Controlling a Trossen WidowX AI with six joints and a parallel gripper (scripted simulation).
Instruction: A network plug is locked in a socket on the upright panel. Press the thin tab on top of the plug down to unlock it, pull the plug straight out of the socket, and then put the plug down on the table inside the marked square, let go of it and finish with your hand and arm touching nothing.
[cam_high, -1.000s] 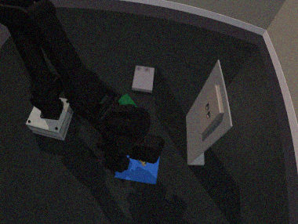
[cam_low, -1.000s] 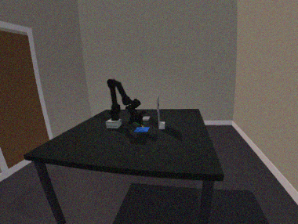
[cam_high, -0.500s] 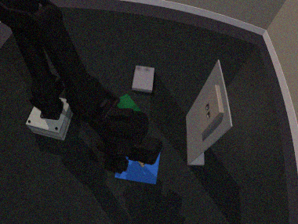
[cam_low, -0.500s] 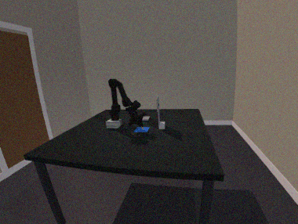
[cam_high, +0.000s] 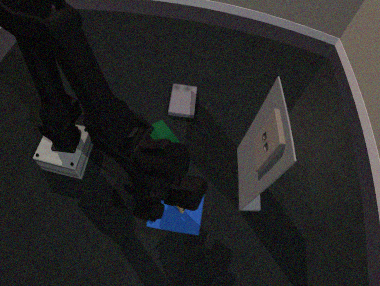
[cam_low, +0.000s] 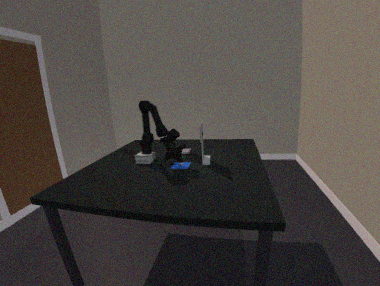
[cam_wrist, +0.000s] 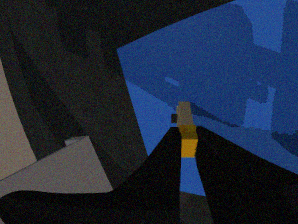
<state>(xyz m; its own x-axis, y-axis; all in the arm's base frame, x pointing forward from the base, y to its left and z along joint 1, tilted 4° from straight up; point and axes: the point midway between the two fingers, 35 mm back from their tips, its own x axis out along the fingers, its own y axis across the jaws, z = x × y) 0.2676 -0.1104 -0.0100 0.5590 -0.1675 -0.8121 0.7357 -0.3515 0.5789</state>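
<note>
The network plug is right at my gripper tip. The rest, counted from my gripper tip: grey panel (150 mm ahead, 110 mm above, 80 mm to the left); green patch (180 mm to the left, 50 mm behind, 20 mm below); blue marked square (20 mm below, 10 mm behind).
</note>
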